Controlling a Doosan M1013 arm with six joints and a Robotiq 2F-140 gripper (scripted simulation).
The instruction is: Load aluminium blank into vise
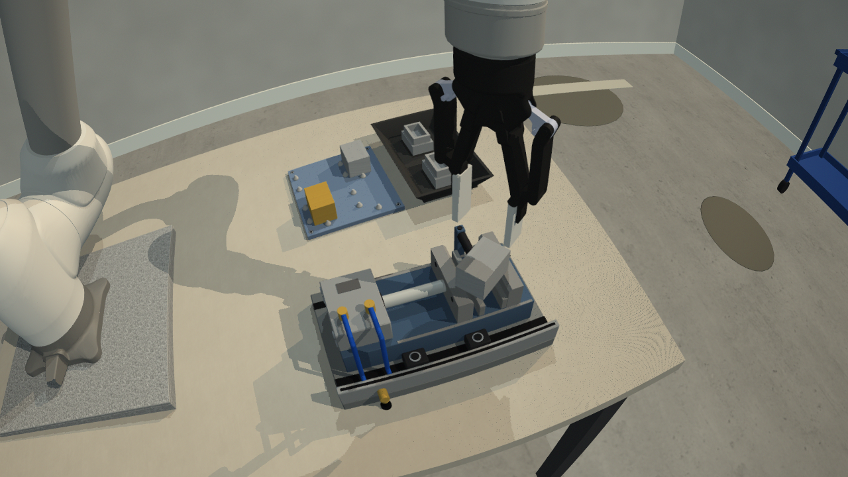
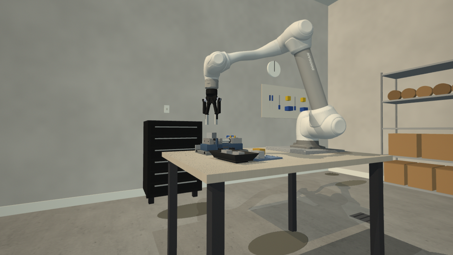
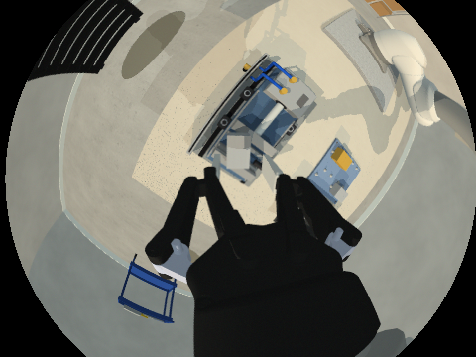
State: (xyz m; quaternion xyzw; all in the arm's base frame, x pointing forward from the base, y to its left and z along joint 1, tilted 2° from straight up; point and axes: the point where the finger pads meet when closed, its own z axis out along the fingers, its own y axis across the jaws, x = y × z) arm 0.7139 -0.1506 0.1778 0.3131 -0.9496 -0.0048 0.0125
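Now: the aluminium blank 100 mm below my hand. From my hand the other things lie so: fixed jaw: 30 mm ahead, 20 mm to the left, 140 mm below; then work stop: 60 mm to the left, 120 mm below; then moving jaw: 30 mm behind, 20 mm to the left, 140 mm below.
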